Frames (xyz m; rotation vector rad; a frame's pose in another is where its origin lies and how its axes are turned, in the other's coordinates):
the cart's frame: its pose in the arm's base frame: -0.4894 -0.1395 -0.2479 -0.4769 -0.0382 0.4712
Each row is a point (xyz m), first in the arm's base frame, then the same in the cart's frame.
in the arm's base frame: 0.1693 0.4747 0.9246
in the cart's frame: 0.7760 -0.3288 1.2148
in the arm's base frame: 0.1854 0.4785 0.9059
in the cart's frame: 0.7934 -0.3242 1.1975
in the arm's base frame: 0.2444 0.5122 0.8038
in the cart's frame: 0.8685 -0.2771 1.1127
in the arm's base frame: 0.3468 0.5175 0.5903
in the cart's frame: 0.9778 -0.2205 0.9104
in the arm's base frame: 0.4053 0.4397 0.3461
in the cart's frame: 1.0131 -0.1965 0.6510
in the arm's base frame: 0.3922 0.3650 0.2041
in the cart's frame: 0.9785 -0.1855 0.4941
